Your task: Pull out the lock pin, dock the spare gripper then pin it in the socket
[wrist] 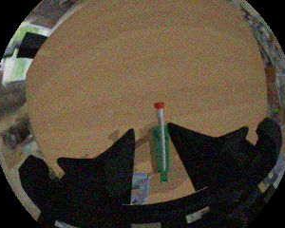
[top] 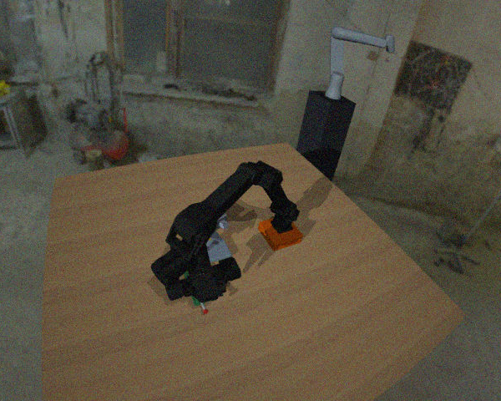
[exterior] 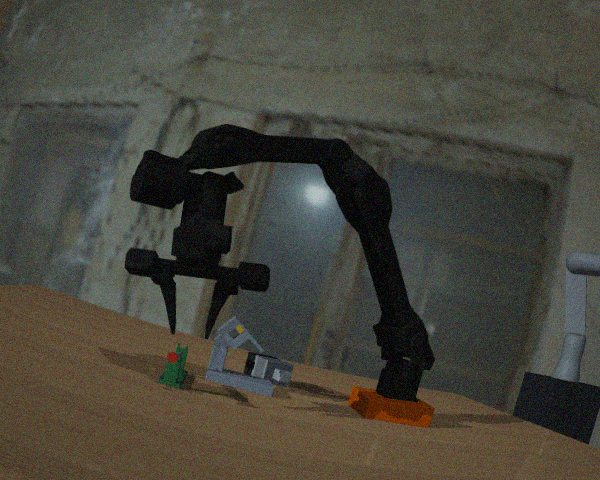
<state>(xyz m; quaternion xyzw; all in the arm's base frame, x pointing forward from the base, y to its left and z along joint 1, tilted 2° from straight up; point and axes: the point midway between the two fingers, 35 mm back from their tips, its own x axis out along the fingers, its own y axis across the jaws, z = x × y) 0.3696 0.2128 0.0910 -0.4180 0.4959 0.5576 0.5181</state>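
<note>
Now: gripper tip 10 mm short of the green holder, 100 mm to the left of it and 50 mm above it. The rest, counted from my gripper tip: spare gripper (160 mm behind, 340 mm to the right, 60 mm below); then socket (80 mm behind, 210 mm to the right, 30 mm below).
</note>
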